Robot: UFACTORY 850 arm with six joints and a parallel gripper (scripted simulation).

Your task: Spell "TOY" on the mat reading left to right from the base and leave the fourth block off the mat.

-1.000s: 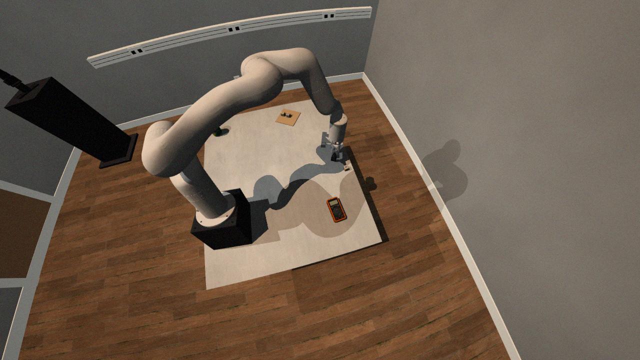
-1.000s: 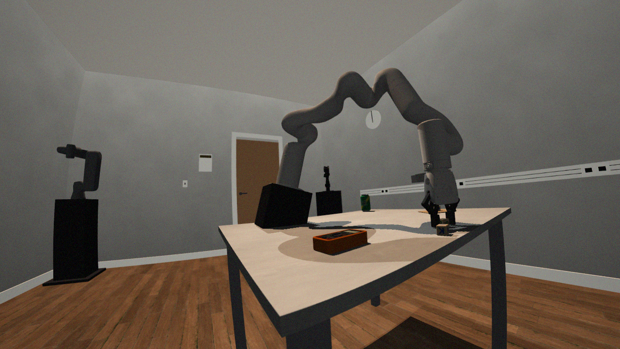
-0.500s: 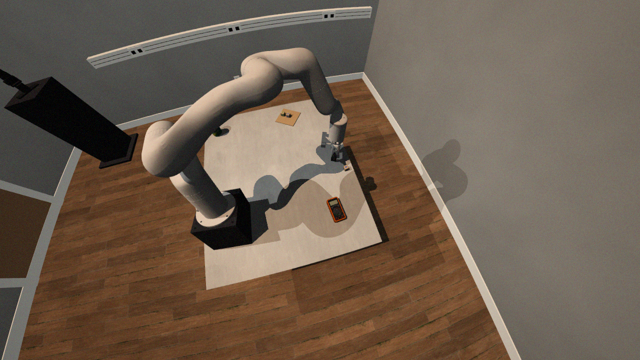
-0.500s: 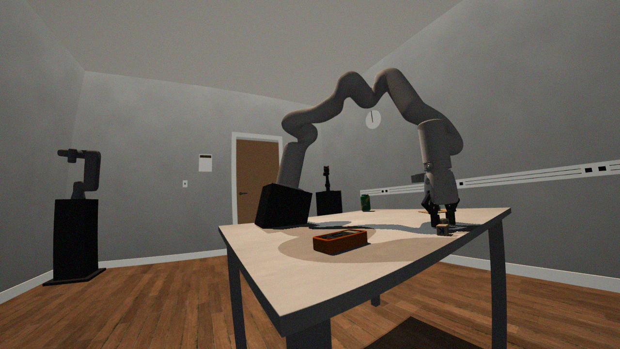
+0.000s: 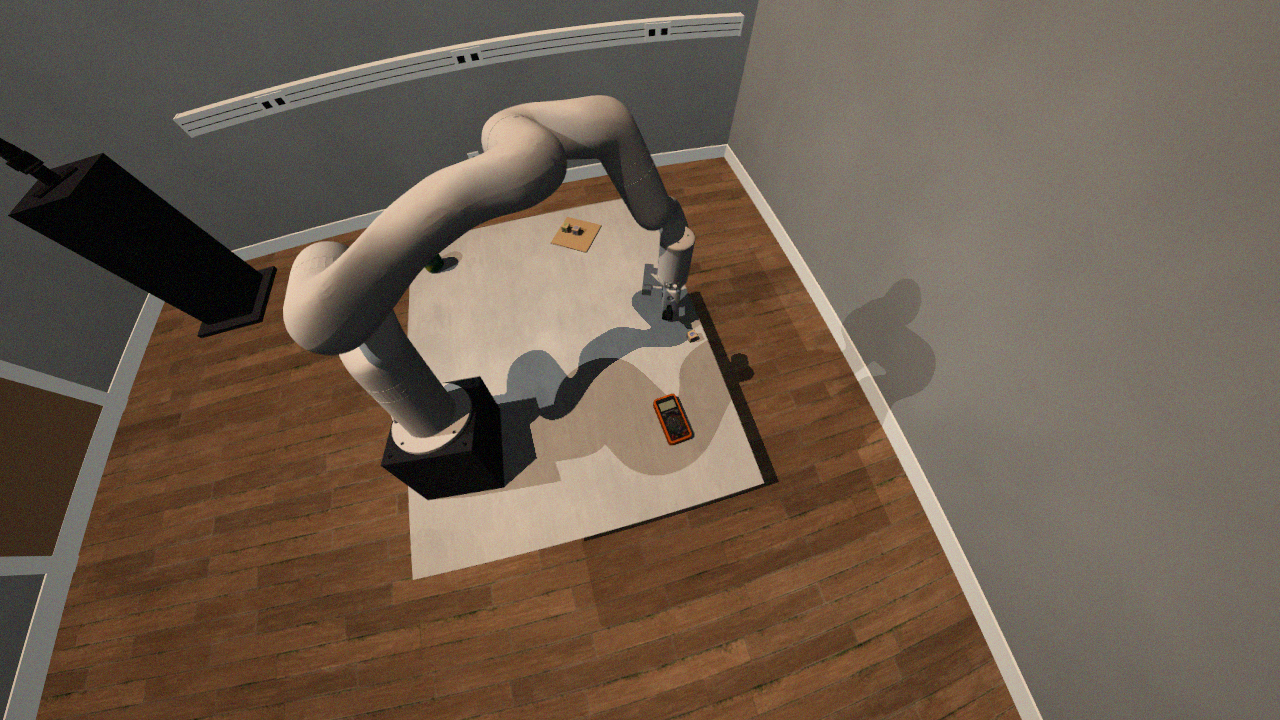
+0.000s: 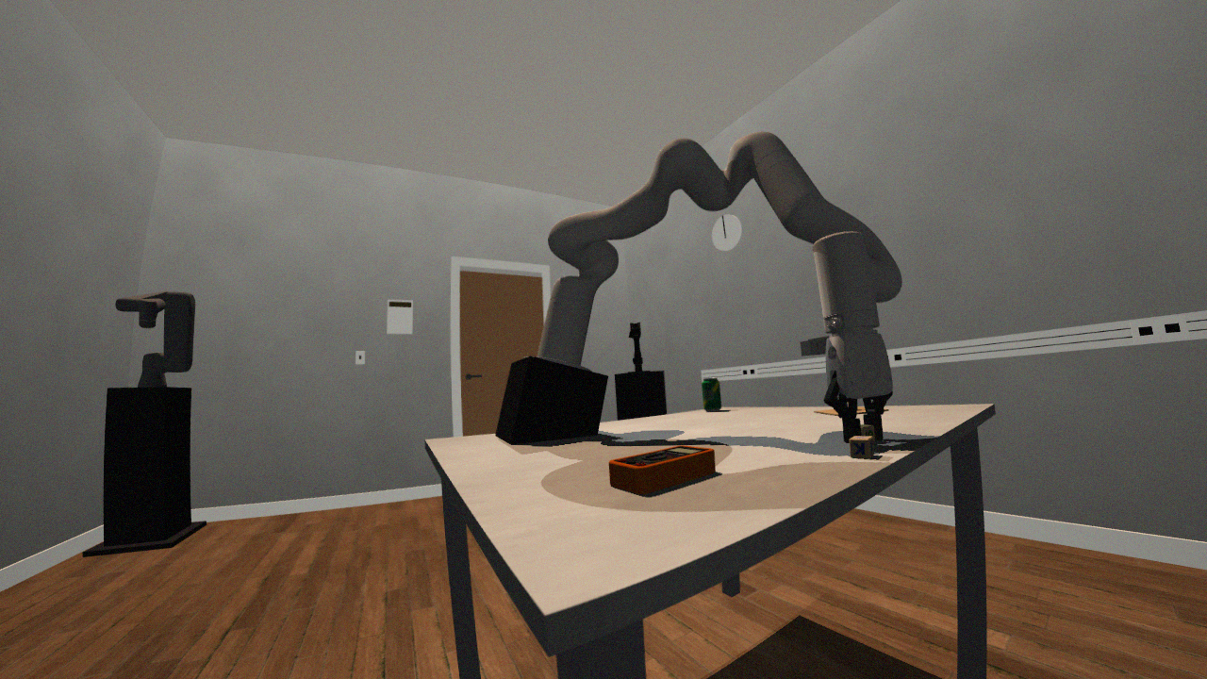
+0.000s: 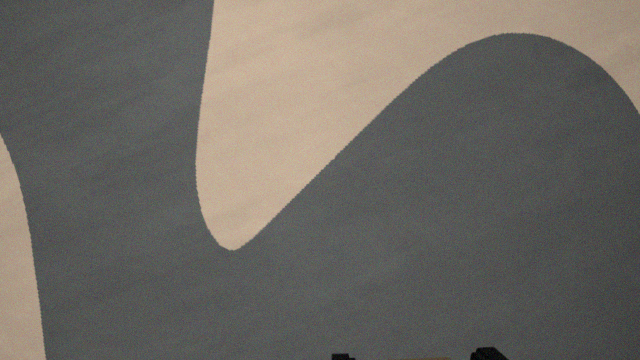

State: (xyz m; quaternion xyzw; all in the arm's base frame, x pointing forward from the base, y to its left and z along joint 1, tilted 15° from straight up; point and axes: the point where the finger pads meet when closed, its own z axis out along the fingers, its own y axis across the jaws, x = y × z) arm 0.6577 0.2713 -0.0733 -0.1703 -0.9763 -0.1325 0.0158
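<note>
My gripper is now 22 cm past the tan square mat, 41 cm to the right of it and 2 cm above it. The rest, counted from my hand: orange multimeter (9 cm behind, 34 cm to the right); then block (25 cm behind, 44 cm to the left); then green soda can (74 cm behind, 40 cm to the left, 4 cm above).
</note>
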